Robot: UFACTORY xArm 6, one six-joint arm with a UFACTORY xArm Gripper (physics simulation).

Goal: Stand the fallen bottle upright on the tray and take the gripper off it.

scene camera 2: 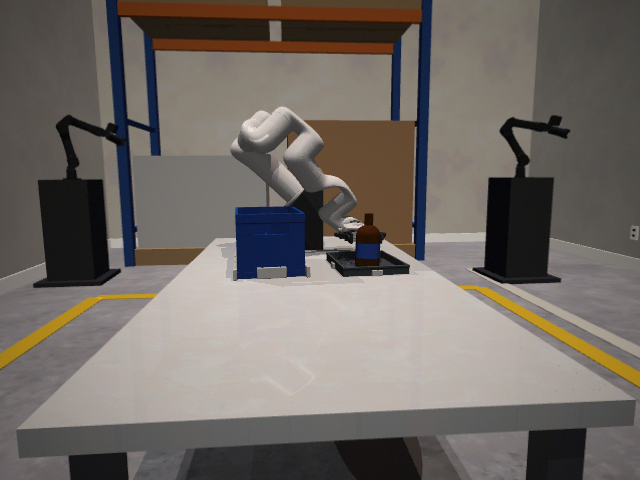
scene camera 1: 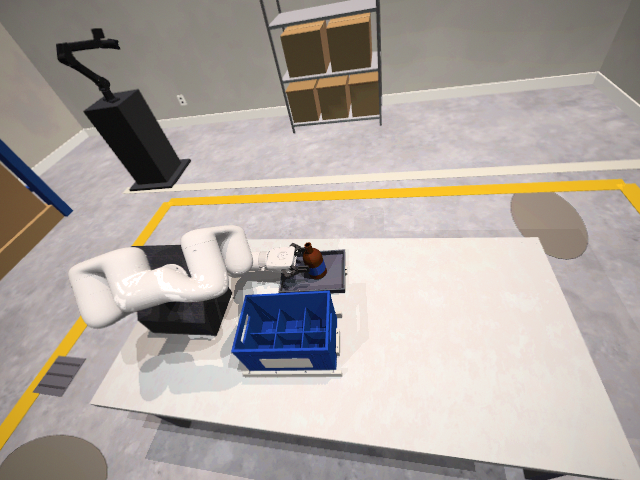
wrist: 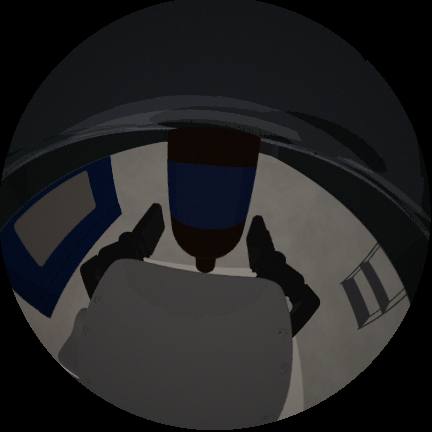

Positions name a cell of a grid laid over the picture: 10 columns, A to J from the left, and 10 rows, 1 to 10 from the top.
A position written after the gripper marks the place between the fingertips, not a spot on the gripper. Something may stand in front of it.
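Observation:
The gripper (scene camera 1: E6), visible again at (wrist: E6). Brown bottle (wrist: E4), visible.

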